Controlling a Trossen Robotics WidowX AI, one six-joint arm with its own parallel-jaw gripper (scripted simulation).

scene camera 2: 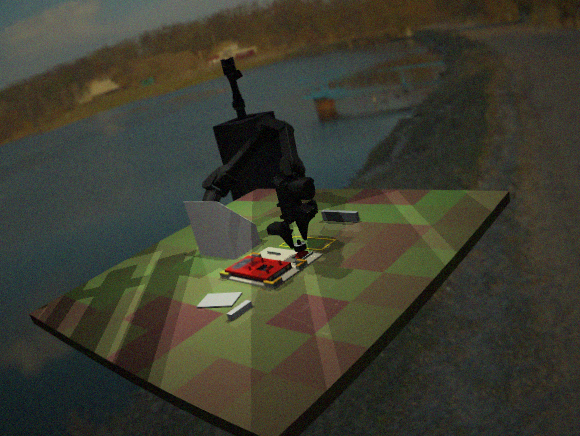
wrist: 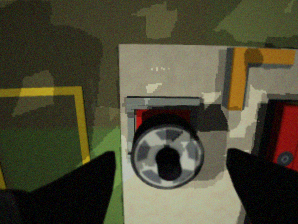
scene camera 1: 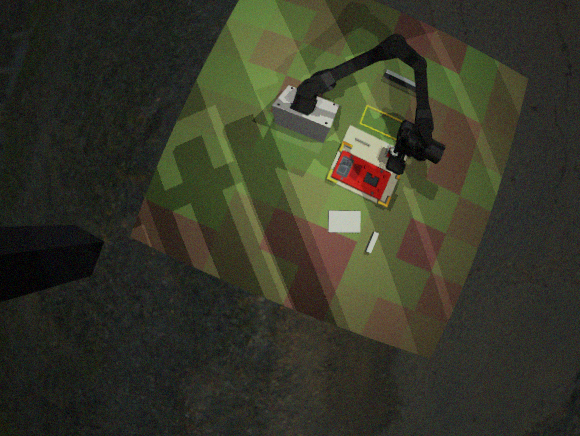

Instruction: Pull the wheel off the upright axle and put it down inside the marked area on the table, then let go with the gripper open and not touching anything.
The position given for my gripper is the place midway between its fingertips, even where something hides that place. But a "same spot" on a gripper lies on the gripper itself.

my gripper: scene camera 2; wrist 171,157; scene camera 1
same spot on my gripper: [scene camera 1: 396,164] = [scene camera 2: 276,223]
